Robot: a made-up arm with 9 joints. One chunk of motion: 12 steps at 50 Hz.
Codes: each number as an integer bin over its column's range. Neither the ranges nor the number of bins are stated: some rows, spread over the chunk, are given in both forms.
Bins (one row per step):
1: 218 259 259 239 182 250 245 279 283
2: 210 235 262 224 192 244 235 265 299
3: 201 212 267 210 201 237 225 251 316
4: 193 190 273 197 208 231 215 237 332
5: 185 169 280 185 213 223 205 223 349
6: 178 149 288 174 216 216 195 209 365
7: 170 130 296 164 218 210 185 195 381
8: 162 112 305 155 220 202 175 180 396
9: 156 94 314 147 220 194 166 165 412
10: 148 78 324 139 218 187 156 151 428
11: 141 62 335 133 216 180 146 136 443
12: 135 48 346 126 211 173 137 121 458
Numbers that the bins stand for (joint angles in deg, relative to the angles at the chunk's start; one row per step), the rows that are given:
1: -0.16 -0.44 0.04 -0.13 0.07 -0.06 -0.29 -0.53 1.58
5: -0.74 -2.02 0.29 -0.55 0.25 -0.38 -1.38 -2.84 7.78
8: -1.15 -3.03 0.58 -0.79 0.29 -0.63 -2.21 -4.60 12.20
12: -1.62 -4.15 1.06 -1.01 0.24 -0.97 -3.25 -7.03 18.02
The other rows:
2: -0.30 -0.86 0.08 -0.25 0.13 -0.14 -0.56 -1.11 3.09
3: -0.46 -1.27 0.14 -0.36 0.18 -0.22 -0.84 -1.68 4.68
4: -0.60 -1.65 0.21 -0.46 0.22 -0.29 -1.11 -2.26 6.19
6: -0.86 -2.38 0.38 -0.64 0.27 -0.46 -1.66 -3.41 9.29
7: -1.01 -2.71 0.48 -0.72 0.28 -0.53 -1.93 -3.99 10.79
9: -1.25 -3.34 0.69 -0.85 0.29 -0.72 -2.45 -5.22 13.70
10: -1.39 -3.63 0.80 -0.91 0.28 -0.80 -2.73 -5.79 15.20
11: -1.52 -3.91 0.93 -0.96 0.27 -0.89 -3.00 -6.41 16.61

